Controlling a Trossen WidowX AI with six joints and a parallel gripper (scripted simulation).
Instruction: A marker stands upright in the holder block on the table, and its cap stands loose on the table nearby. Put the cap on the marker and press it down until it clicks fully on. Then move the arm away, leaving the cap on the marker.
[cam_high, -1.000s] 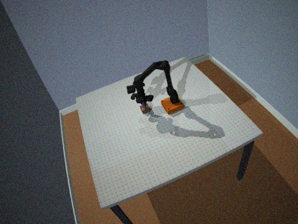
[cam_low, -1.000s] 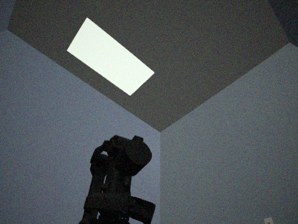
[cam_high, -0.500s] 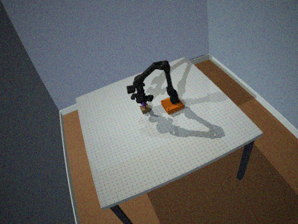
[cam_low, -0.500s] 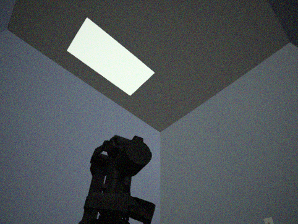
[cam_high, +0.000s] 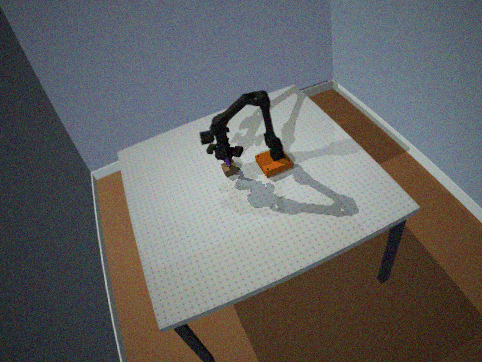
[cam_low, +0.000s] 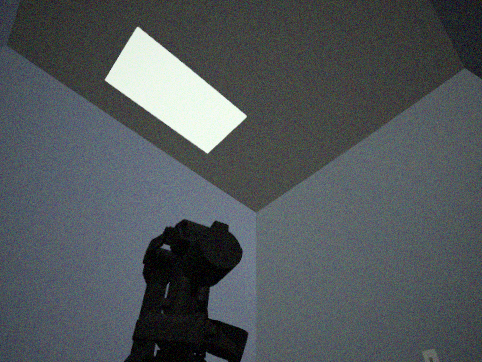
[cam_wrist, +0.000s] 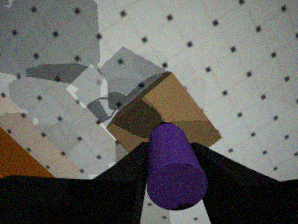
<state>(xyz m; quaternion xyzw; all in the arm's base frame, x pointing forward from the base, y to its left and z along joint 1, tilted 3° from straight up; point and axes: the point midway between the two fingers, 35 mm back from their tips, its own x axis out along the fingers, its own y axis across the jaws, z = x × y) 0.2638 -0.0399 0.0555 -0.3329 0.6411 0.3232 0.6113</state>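
The purple cap is 10 mm above my gripper tip. From my gripper tip the other things lie so: holder block (50 mm below).
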